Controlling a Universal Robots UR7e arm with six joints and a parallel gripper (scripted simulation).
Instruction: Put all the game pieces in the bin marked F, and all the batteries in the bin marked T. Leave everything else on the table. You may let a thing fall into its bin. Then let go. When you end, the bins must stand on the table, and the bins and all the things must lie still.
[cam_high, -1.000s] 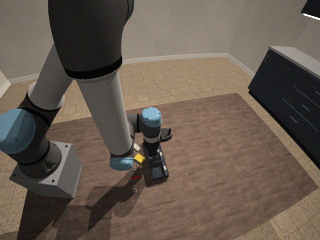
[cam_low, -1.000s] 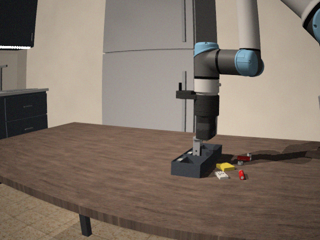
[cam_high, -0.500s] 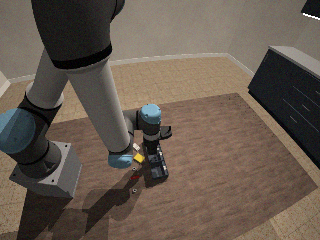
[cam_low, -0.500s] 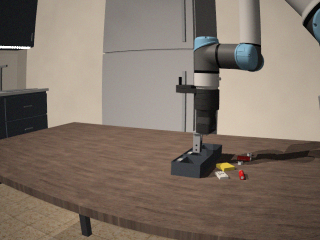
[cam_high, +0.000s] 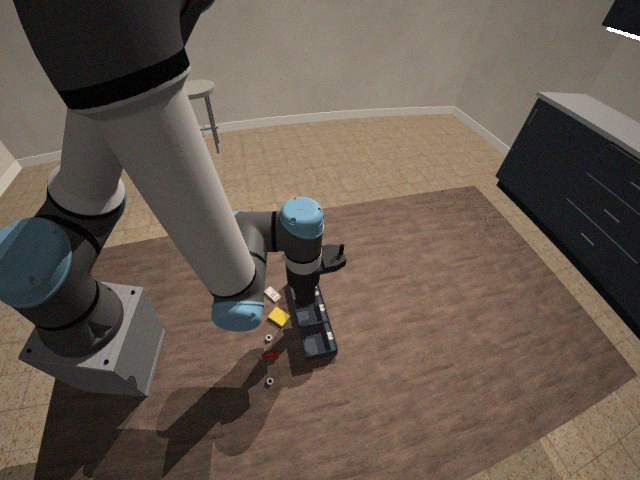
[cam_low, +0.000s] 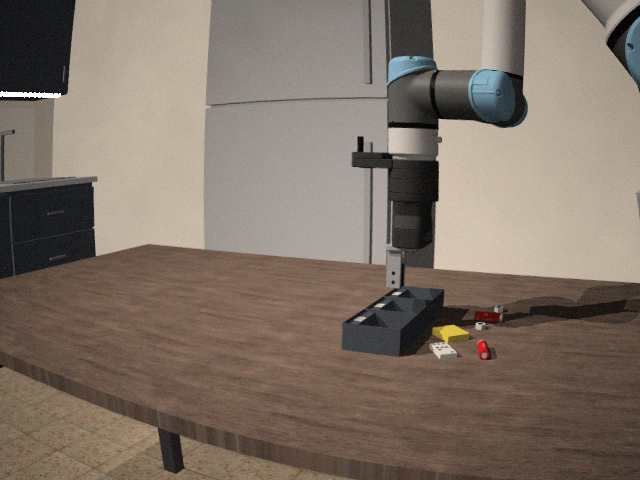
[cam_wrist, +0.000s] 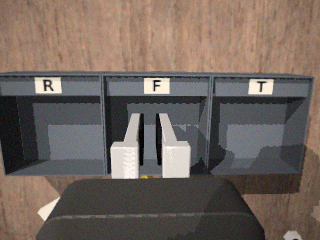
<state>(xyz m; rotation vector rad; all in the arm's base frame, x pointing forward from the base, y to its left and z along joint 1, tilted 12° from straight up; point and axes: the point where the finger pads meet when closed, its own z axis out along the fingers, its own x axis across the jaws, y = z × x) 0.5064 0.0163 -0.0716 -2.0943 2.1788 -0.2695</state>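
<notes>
The battery lies 14 cm behind my hand, 9 cm to the right of it and 8 cm below it. Round my hand: white domino 10 cm behind, 9 cm to the left, 8 cm below; dark three-compartment bin 1 cm behind, 1 cm to the right, 7 cm below; yellow block 9 cm behind, 1 cm to the left, 8 cm below.
</notes>
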